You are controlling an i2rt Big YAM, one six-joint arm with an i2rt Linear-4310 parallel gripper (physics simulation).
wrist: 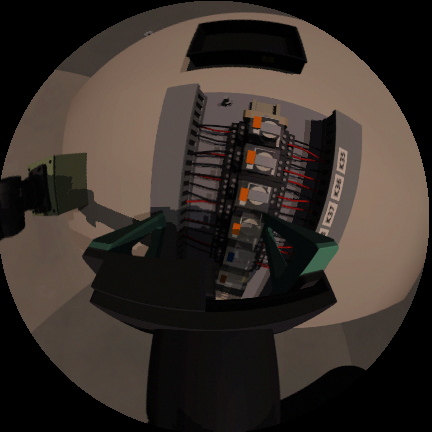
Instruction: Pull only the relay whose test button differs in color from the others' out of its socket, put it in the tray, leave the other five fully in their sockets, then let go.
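Seen in the pictures: gripper, fingertip midpoint: (212, 217); arm's base, origin of the base link: (40, 189).
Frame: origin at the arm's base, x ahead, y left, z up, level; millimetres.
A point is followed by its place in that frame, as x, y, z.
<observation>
A row of relays in sockets runs down the middle of the wrist view. The relay with the blue test button (237, 256) {469, -101, -78} is second from the bottom, seated in the row and in shadow. The other relays, such as the top one (268, 131) {490, 8, -78}, the second (262, 162) {485, -18, -78}, the third (256, 195) {481, -44, -78} and the fourth (247, 226) {475, -70, -78}, show orange buttons; the bottom relay (232, 279) {466, -132, -78} shows a darker orange-brown one. My gripper (212, 217) {443, -68, -88} is open and empty, its green fingers wide apart above the lower part of the row. The black tray (245, 62) {477, 150, -141} lies beyond the row at the top.
Grey slotted wire ducts flank the row at left (172, 135) {392, 18, -103} and right (348, 145) {588, 18, -103}; the right one bears labels K35, K36 and K37. Red and black wires run from the sockets to the ducts. A green box-like block (71, 185) {55, -15, -95} on a black mount stands at the far left.
</observation>
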